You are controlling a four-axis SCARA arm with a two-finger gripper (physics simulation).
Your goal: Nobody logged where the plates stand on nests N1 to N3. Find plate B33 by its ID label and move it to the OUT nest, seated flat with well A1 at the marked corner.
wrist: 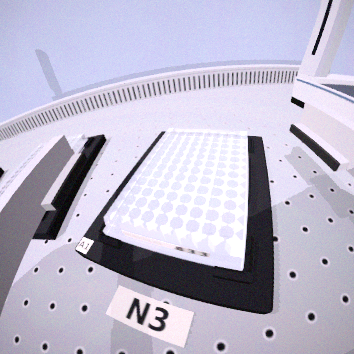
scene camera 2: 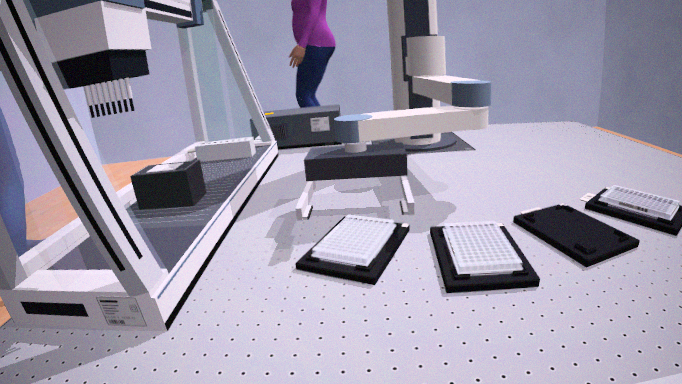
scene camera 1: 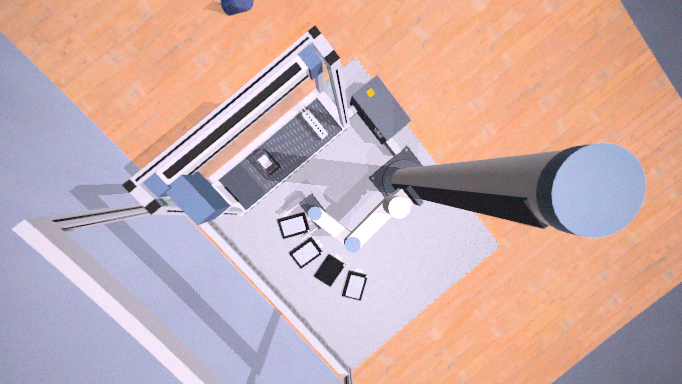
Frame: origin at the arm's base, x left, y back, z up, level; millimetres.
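Seen in the pictures: gripper, fingertip midpoint: [wrist: 187, 125] [scene camera 2: 354, 211] [scene camera 1: 292, 227]; arm's base, origin of the base link: [scene camera 2: 417, 145].
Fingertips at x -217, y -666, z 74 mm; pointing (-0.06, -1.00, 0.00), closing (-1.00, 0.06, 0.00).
Note:
Offsets run from my fingertips to a thing's top centre. "spot": to the spot under its first point.
My gripper [scene camera 2: 356, 206] [wrist: 187, 125] is open and empty, raised above the table just behind nest N3. A clear 96-well plate @(dx -1, dy -5, dz -34 mm) [scene camera 1: 293, 225] [scene camera 2: 354, 240] [wrist: 185, 195] sits flat in black nest N3 @(dx -1, dy -5, dz -43 mm) [scene camera 2: 332, 271] [wrist: 260, 295]. Its blurred end label appears to read B33. An A1 tag @(spot: dx +80, dy +42, dz -49 mm) [wrist: 84, 245] marks the nest's near left corner in the wrist view. A second plate @(dx +173, dy -58, dz -34 mm) [scene camera 1: 305, 252] [scene camera 2: 482, 247] sits in the neighbouring nest. A black nest @(dx +349, dy -22, dz -43 mm) [scene camera 1: 329, 270] [scene camera 2: 575, 232] beyond it holds no plate. A third plate @(dx +524, dy +32, dz -34 mm) [scene camera 1: 355, 285] [scene camera 2: 640, 202] sits in the end nest. Their IDs are unreadable.
A framed pipetting machine @(spot: dx -328, dy -184, dz -35 mm) [scene camera 2: 95, 312] stands beside N3, with a dark box @(spot: dx -340, dy +101, dz +23 mm) [scene camera 2: 169, 190] and a white strip rack @(spot: dx -339, dy +439, dz +16 mm) [scene camera 2: 225, 149] on its deck. A grey unit [scene camera 1: 381, 107] [scene camera 2: 305, 127] stands behind. The arm column [scene camera 2: 424, 55] rises at the back. A person [scene camera 2: 314, 50] stands behind the table.

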